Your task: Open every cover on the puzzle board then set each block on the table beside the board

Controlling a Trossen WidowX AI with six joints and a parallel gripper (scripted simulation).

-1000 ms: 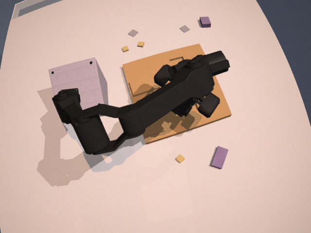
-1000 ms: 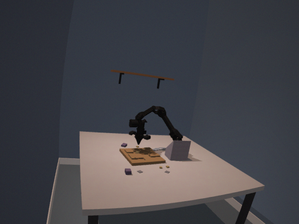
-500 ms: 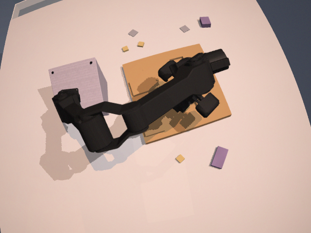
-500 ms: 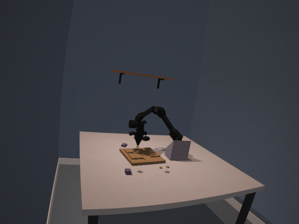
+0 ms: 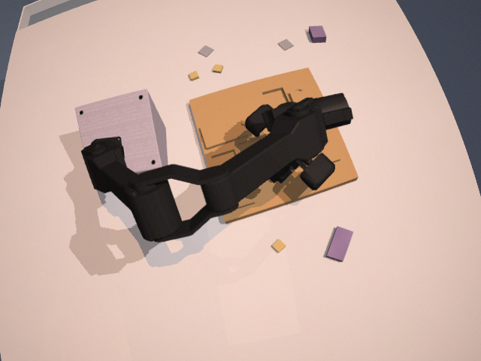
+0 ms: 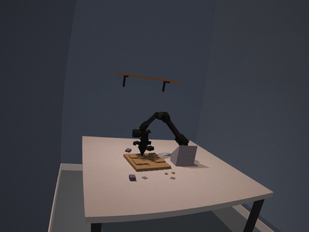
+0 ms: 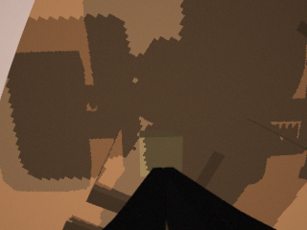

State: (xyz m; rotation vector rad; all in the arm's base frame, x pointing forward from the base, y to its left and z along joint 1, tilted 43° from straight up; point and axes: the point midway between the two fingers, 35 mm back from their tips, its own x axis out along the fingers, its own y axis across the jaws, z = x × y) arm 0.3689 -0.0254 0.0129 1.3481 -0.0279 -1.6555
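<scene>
Now: the orange puzzle board 50 mm to the left of my gripper tip, 20 mm behind it and 10 mm below it. Also, from my gripper tip: flat purple block 180 mm to the right, 90 mm ahead, 30 mm below.
</scene>
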